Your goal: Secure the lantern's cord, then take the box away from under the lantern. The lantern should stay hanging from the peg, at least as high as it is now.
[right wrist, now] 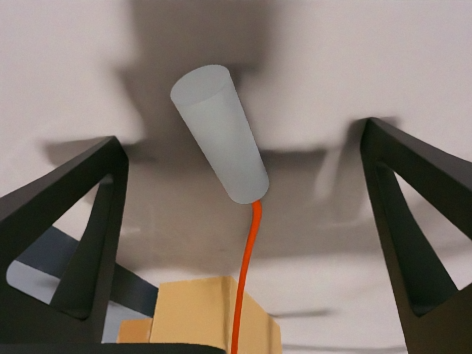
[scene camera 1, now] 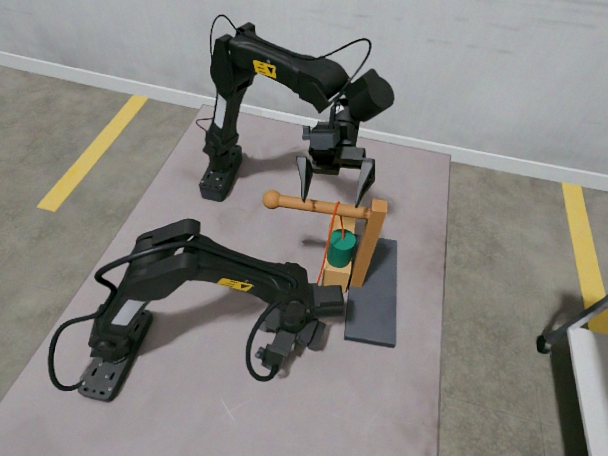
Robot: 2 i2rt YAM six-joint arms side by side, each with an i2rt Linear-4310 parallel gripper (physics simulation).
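Places are measured from the left arm's base along level axes (x up, y left, z back), in centimetres.
Pixels of known places: left gripper, fingertip midpoint: (scene camera 1: pixel 329 204); right gripper, fingertip midpoint: (right wrist: pixel 238 140); left arm's base at its link origin: (scene camera 1: pixel 221 167); right arm's base at its link origin: (scene camera 1: pixel 117 350).
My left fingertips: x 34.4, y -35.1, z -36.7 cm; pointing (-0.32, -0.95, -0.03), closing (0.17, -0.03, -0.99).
For each thing: its top centre in the pictures, then the offset to it from my left fingertips. "*": a spot on its surface instead.
- green lantern at its top centre: (scene camera 1: pixel 342 239) dx -20.5, dy +8.0, dz -3.7 cm
- tan box at its top centre: (scene camera 1: pixel 340 238) dx -28.5, dy +14.0, dz -3.3 cm
- wooden peg at a spot on its surface: (scene camera 1: pixel 295 202) * dx -7.5, dy +5.1, dz +7.1 cm
- orange cord at a spot on its surface: (right wrist: pixel 244 270) * dx -36.9, dy -1.3, dz +1.4 cm
- pale grey cylinder at its top centre: (right wrist: pixel 227 163) dx -36.7, dy -11.3, dz +3.1 cm
- peg's upright post at its top centre: (scene camera 1: pixel 379 205) dx -5.5, dy +6.9, dz -9.4 cm
- dark base plate at a spot on its surface: (scene camera 1: pixel 372 315) * dx -36.0, dy -1.4, dz -14.6 cm
- round knob at its top centre: (scene camera 1: pixel 272 193) dx -6.5, dy +5.4, dz +12.1 cm
The green lantern (scene camera 1: pixel 342 248) sits on the tan box (scene camera 1: pixel 337 278) (right wrist: pixel 192 307) under the wooden peg (scene camera 1: pixel 295 202). The orange cord (scene camera 1: pixel 326 257) (right wrist: pixel 244 270) runs from the lantern over the peg and down. In the right wrist view it ends at a pale grey cylinder (right wrist: pixel 222 137). My right gripper (right wrist: pixel 238 140) is open, with a fingertip on either side of the cylinder in that view and touching neither side; its fingers are hidden in scene camera 1. My left gripper (scene camera 1: pixel 330 202) is open and empty, its fingertips near the peg on its upper side in the picture.
The peg's upright post (scene camera 1: pixel 370 245) stands at the right of the lantern, by a dark base plate (scene camera 1: pixel 372 315). The peg ends in a round knob (scene camera 1: pixel 271 199) at the left. The table's right edge lies beyond the plate. A white cart (scene camera 1: pixel 590 380) stands at the far right.
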